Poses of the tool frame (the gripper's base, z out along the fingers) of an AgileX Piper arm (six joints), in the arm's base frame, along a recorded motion.
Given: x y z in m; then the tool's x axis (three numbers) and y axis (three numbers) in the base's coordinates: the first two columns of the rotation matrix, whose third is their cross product.
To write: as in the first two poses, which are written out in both.
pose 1, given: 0.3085 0.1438 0.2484 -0.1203 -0.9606 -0.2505 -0.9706 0.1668 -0.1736
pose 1, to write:
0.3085 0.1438 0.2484
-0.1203 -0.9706 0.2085
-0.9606 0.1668 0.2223
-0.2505 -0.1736 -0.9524

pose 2, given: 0.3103 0.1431 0.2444 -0.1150 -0.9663 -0.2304 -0.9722 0.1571 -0.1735
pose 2, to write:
0.3103 0.1431 0.2444
-0.1150 -0.9722 0.2038
-0.9663 0.1571 0.2040
-0.2304 -0.1735 -0.9575

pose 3, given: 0.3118 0.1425 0.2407 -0.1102 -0.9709 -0.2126 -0.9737 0.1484 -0.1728
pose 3, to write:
0.3118 0.1425 0.2407
-0.1102 -0.9737 0.1993
-0.9709 0.1484 0.1880
-0.2126 -0.1728 -0.9617

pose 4, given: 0.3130 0.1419 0.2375 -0.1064 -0.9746 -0.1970 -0.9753 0.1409 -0.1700
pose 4, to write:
0.3130 0.1419 0.2375
-0.1064 -0.9753 0.1934
-0.9746 0.1409 0.1740
-0.1970 -0.1700 -0.9655

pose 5, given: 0.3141 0.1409 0.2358 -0.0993 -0.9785 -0.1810 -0.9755 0.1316 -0.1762
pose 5, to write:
0.3141 0.1409 0.2358
-0.0993 -0.9755 0.1962
-0.9785 0.1316 0.1591
-0.1810 -0.1762 -0.9676

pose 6, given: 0.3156 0.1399 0.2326 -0.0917 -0.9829 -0.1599 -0.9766 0.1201 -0.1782
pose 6, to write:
0.3156 0.1399 0.2326
-0.0917 -0.9766 0.1944
-0.9829 0.1201 0.1398
-0.1599 -0.1782 -0.9709

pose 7, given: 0.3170 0.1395 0.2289 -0.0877 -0.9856 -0.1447 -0.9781 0.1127 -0.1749
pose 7, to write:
0.3170 0.1395 0.2289
-0.0877 -0.9781 0.1887
-0.9856 0.1127 0.1262
-0.1447 -0.1749 -0.9739

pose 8, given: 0.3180 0.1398 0.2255 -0.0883 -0.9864 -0.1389 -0.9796 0.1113 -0.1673
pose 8, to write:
0.3180 0.1398 0.2255
-0.0883 -0.9796 0.1805
-0.9864 0.1113 0.1213
-0.1389 -0.1673 -0.9761

